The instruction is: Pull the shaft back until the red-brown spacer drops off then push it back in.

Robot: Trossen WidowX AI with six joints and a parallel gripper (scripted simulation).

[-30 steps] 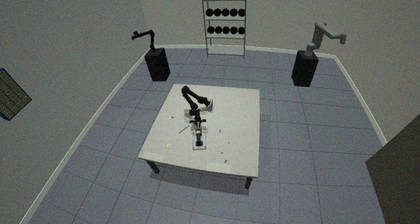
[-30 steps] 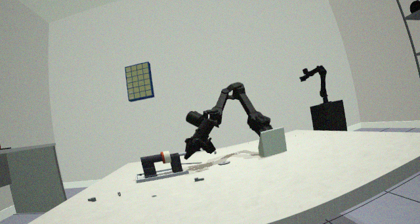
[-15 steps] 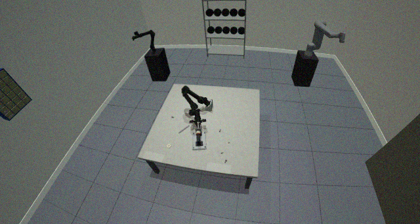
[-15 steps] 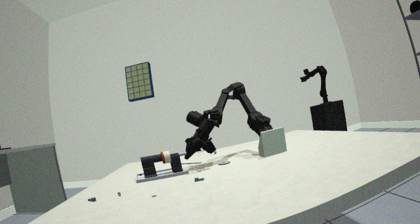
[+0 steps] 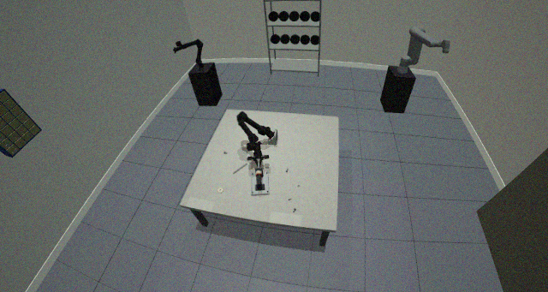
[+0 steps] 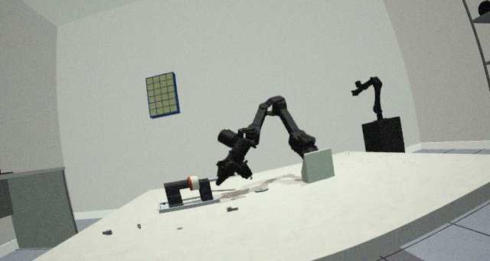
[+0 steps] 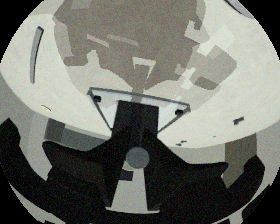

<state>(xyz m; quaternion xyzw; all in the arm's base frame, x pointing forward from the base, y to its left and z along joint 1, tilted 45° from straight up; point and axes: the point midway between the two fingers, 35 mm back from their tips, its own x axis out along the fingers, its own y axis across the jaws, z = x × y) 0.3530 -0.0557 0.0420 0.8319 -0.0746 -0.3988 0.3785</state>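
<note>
Right now my gripper tip is 6 cm short of the thin grey shaft, 1 cm to the right of it and 3 cm below it. The rest, counted from my gripper tip: red-brown spacer 10 cm ahead, 2 cm to the left, 2 cm above.
</note>
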